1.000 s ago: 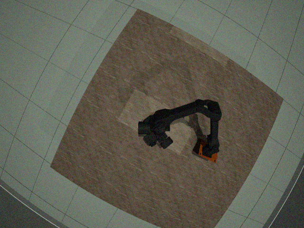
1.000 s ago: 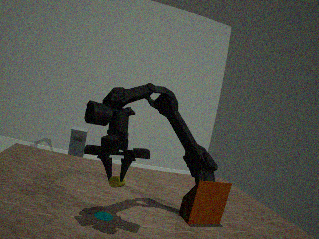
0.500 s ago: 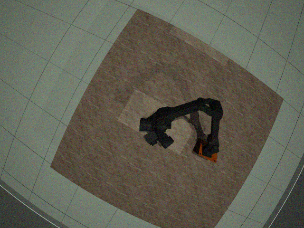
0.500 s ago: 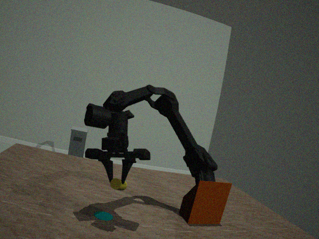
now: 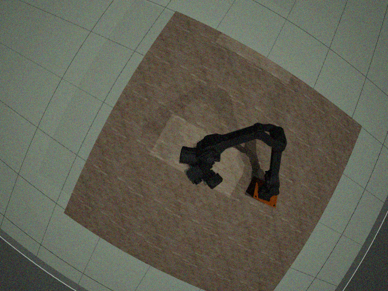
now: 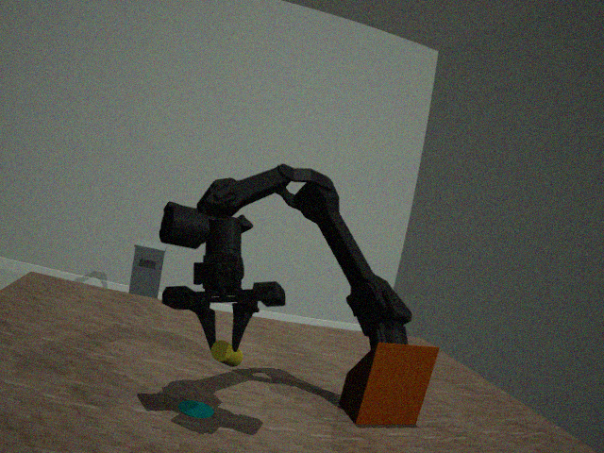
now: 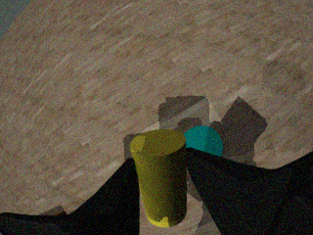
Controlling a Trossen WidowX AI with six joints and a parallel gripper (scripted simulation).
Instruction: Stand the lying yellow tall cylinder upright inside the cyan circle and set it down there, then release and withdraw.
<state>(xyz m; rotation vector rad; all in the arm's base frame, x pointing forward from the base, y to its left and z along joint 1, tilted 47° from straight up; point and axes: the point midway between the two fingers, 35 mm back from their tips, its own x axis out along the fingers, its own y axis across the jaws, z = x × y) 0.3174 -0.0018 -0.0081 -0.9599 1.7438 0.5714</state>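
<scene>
The cyan circle is 120 mm below my gripper tip, 30 mm to the right of it and 20 mm ahead of it. The rest, counted from my gripper tip: yellow cylinder: 10 mm to the right, 10 mm below, 10 mm behind.
</scene>
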